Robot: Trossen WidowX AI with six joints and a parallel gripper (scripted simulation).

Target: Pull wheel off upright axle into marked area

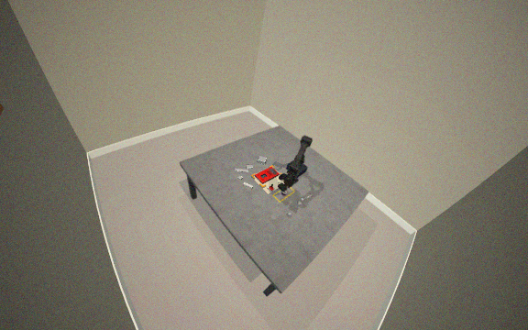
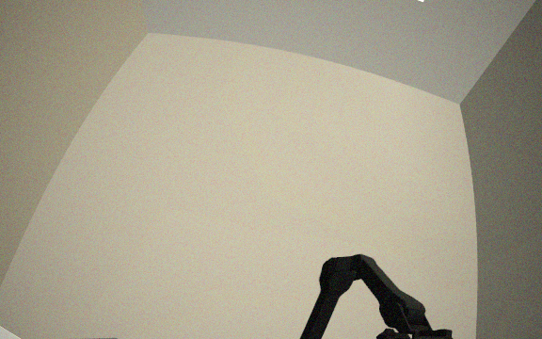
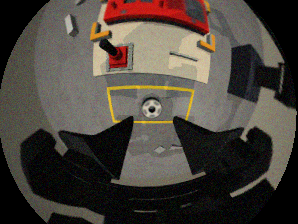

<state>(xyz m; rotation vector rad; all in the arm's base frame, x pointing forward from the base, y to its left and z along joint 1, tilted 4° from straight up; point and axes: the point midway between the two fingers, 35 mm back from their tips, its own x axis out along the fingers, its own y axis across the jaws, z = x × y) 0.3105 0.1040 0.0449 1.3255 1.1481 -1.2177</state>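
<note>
My gripper tip is now 4 cm above the grey wheel.
</note>
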